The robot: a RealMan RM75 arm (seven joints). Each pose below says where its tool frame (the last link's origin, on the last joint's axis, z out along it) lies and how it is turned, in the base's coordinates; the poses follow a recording.
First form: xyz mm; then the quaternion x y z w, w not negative.
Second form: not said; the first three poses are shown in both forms.
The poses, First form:
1: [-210, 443, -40, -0.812, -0.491, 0.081, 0.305]
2: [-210, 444, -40, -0.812, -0.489, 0.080, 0.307]
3: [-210, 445, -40, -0.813, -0.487, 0.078, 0.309]
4: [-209, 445, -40, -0.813, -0.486, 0.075, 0.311]
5: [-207, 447, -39, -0.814, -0.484, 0.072, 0.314]
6: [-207, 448, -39, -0.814, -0.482, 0.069, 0.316]
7: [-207, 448, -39, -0.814, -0.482, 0.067, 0.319]
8: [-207, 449, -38, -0.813, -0.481, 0.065, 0.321]
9: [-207, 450, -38, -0.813, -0.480, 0.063, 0.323]
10: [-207, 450, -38, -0.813, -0.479, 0.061, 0.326]
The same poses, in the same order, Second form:
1: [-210, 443, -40, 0.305, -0.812, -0.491, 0.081]
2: [-210, 444, -40, 0.307, -0.812, -0.489, 0.080]
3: [-210, 445, -40, 0.309, -0.813, -0.487, 0.078]
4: [-209, 445, -40, 0.311, -0.813, -0.486, 0.075]
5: [-207, 447, -39, 0.314, -0.814, -0.484, 0.072]
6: [-207, 448, -39, 0.316, -0.814, -0.482, 0.069]
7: [-207, 448, -39, 0.319, -0.814, -0.482, 0.067]
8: [-207, 449, -38, 0.321, -0.813, -0.481, 0.065]
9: [-207, 450, -38, 0.323, -0.813, -0.480, 0.063]
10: [-207, 450, -38, 0.326, -0.813, -0.479, 0.061]
